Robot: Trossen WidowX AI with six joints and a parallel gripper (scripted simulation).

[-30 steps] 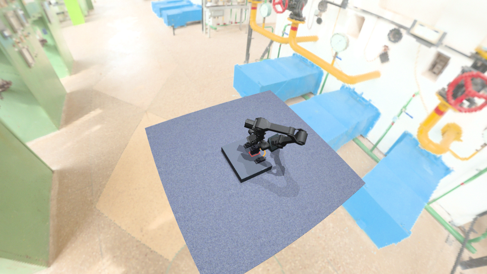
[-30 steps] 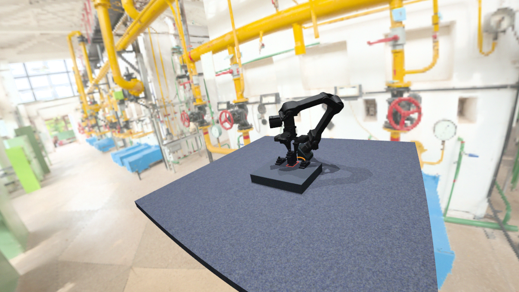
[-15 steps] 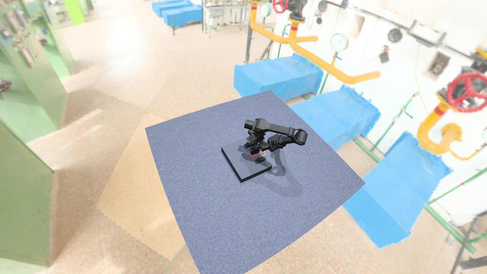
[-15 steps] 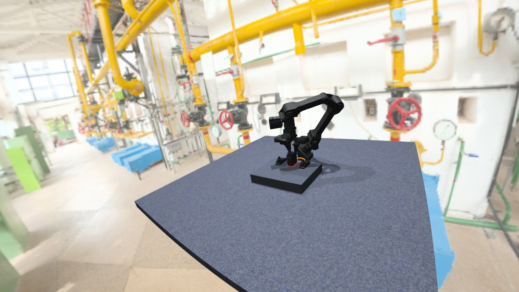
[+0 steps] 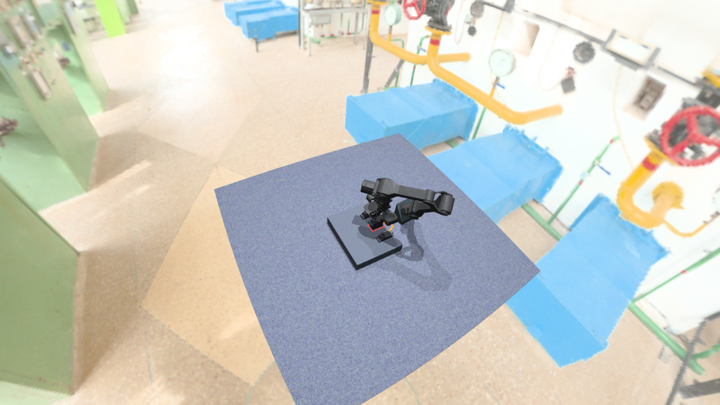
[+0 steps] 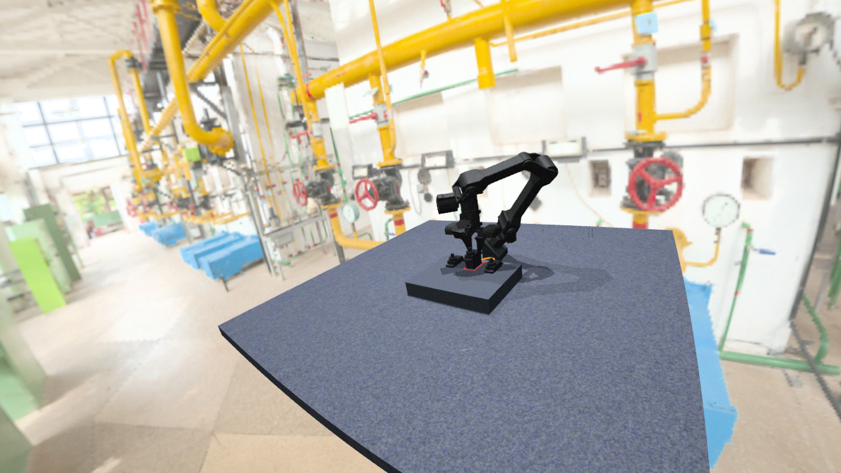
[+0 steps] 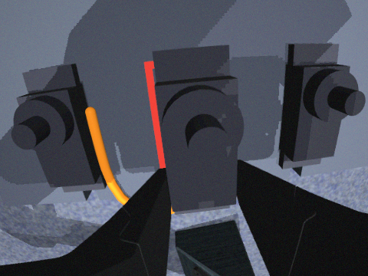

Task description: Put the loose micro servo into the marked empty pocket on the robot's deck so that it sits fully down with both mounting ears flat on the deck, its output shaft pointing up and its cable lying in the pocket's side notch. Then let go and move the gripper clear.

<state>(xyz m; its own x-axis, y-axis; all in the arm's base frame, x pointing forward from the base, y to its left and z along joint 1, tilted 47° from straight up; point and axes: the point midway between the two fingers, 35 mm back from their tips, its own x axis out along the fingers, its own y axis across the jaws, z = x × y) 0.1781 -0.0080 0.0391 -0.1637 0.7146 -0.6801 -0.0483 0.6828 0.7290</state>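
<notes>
Right now my gripper tip is 120 mm short of the deck, 10 mm to the right of it and 60 mm above it.
</notes>
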